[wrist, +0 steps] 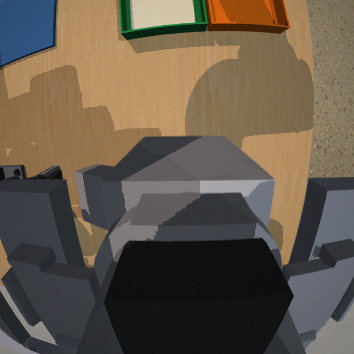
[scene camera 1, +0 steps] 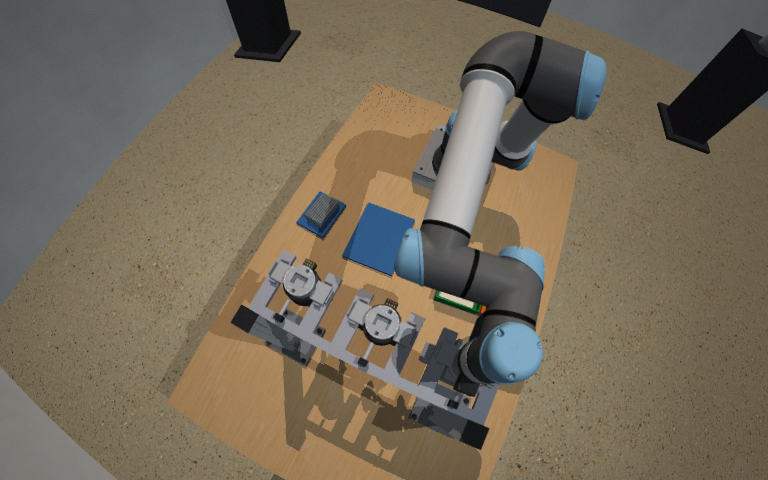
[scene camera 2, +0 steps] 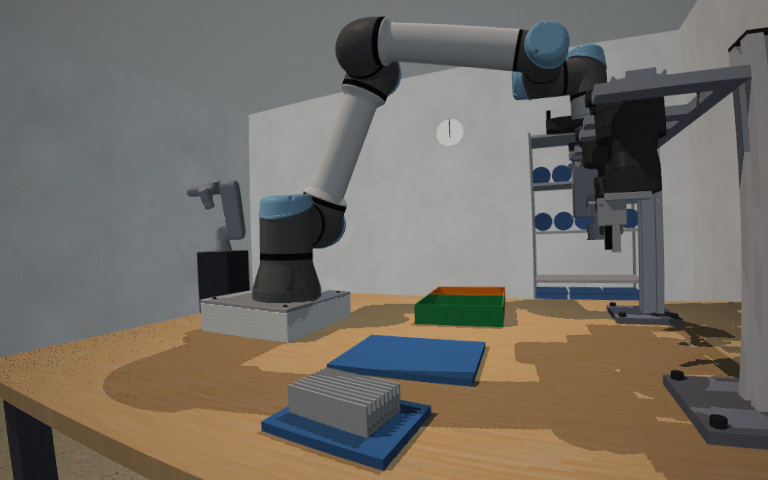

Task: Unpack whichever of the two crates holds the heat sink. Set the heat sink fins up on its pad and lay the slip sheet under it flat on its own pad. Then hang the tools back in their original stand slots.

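Places are measured from the arm's base along level axes (x ahead, y left, z up), in millimetres.
Where they show: arm's base, origin of the base link: (scene camera 2: pixel 287 296).
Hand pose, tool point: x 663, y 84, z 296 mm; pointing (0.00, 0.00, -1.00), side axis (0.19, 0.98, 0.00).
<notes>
Things, the pixels of their top centre, and the offset from my tool point. "pt": a spot on its surface instead.
- grey heat sink, middle of its top: (scene camera 2: pixel 343 384) (scene camera 1: pixel 321 207) dx -392, dy -468, dz -320 mm
- cream slip sheet, middle of its top: (scene camera 1: pixel 463 278) dx -289, dy +20, dz -355 mm
- green crate, middle of its top: (scene camera 2: pixel 465 294) (scene camera 1: pixel 488 283) dx -278, dy +91, dz -317 mm
- larger blue pad, surface spot: (scene camera 2: pixel 413 356) (scene camera 1: pixel 373 236) pt dx -349, dy -282, dz -350 mm
The grey heat sink (scene camera 1: pixel 321 210) (scene camera 2: pixel 344 403) sits fins up on its small blue pad (scene camera 1: pixel 321 232) (scene camera 2: pixel 376 447). The cream slip sheet (scene camera 1: pixel 453 297) (wrist: pixel 167 12) lies in the green crate (scene camera 1: pixel 455 308) (scene camera 2: pixel 458 312) (wrist: pixel 165 31). The larger blue pad (scene camera 1: pixel 379 234) (scene camera 2: pixel 413 356) (wrist: pixel 25 27) is bare. The orange crate (scene camera 2: pixel 475 290) (wrist: pixel 250 27) adjoins the green one. My gripper (scene camera 2: pixel 593 230), seemingly the vacuum tool, is at the right-hand stand slot, with nothing visible under its cup. The prongs flank it in the wrist view. Whether it is still coupled is hidden.
The tool stand (scene camera 1: pixel 390 373) (scene camera 2: pixel 699 82) (wrist: pixel 32 215) spans the table end. One tool (scene camera 1: pixel 299 281) hangs in its left slot and another tool (scene camera 1: pixel 382 322) in its middle slot. The two pads and the crates lie between the stand and the arm's base (scene camera 2: pixel 246 322).
</notes>
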